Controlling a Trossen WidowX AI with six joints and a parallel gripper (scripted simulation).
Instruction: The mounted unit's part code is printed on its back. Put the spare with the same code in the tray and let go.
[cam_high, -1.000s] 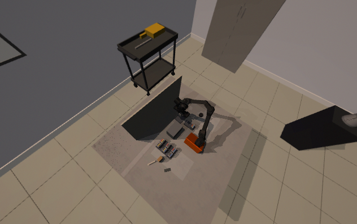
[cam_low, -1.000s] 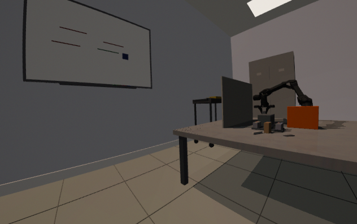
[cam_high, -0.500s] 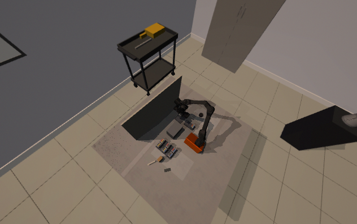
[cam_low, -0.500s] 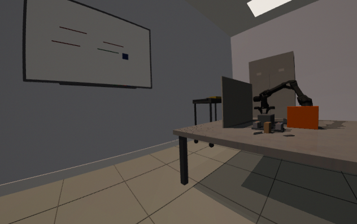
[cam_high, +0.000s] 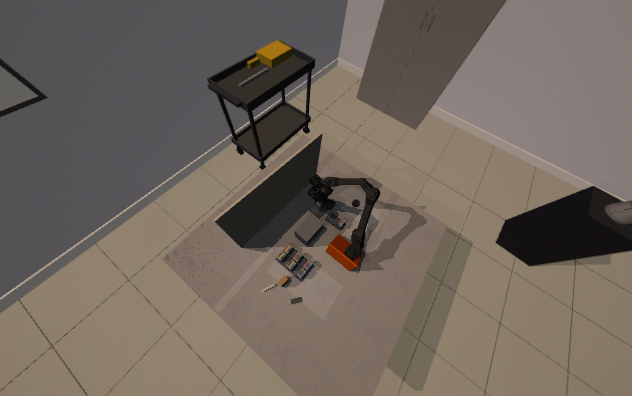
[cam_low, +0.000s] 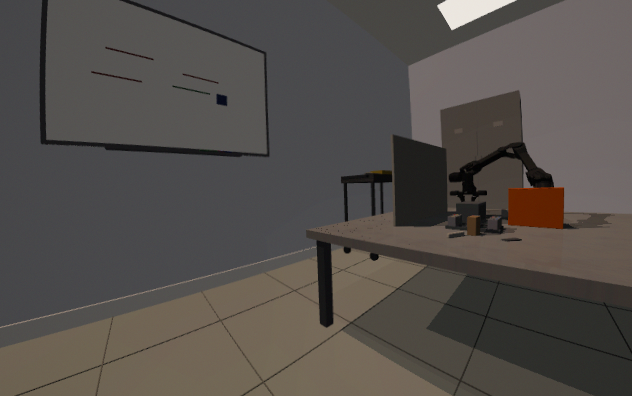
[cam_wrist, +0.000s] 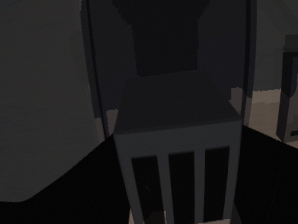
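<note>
Right now the dark spare block is 2 cm above my gripper tip. The rest, counted from my gripper tip: dark shallow tray (5 cm below, 1 cm behind); tall dark panel (19 cm to the left, 18 cm ahead, 17 cm above); grey mounted unit (19 cm to the left, 7 cm behind).
</note>
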